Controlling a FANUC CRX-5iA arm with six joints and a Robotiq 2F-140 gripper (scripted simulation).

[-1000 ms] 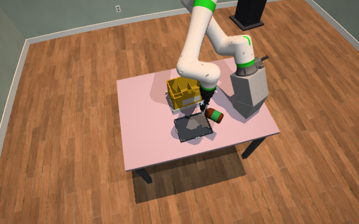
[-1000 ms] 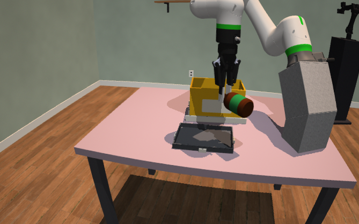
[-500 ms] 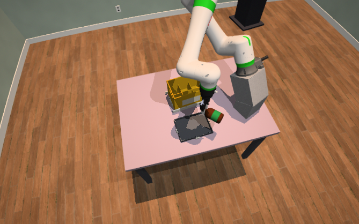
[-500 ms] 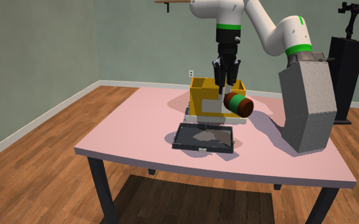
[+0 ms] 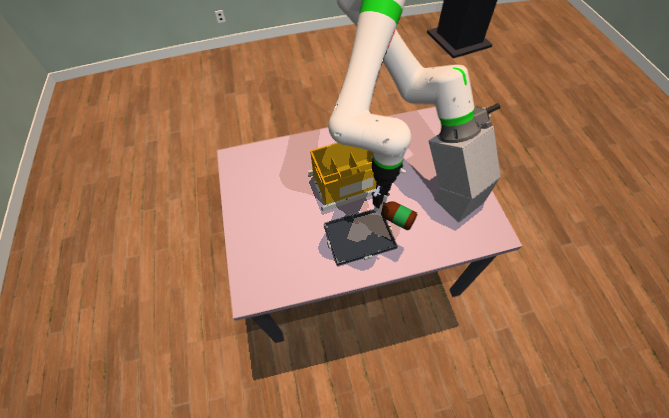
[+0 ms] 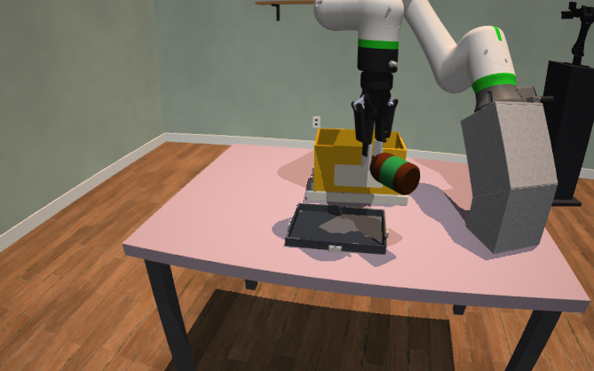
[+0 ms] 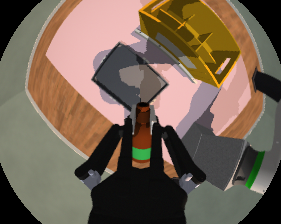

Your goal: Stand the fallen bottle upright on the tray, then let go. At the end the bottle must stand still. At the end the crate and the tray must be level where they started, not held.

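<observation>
The bottle is 50 mm to the left of my hand, 30 mm behind it and 20 mm below it. Round my hand: yellow crate 270 mm to the right, 140 mm below; then tray 210 mm below, 70 mm ahead.
</observation>
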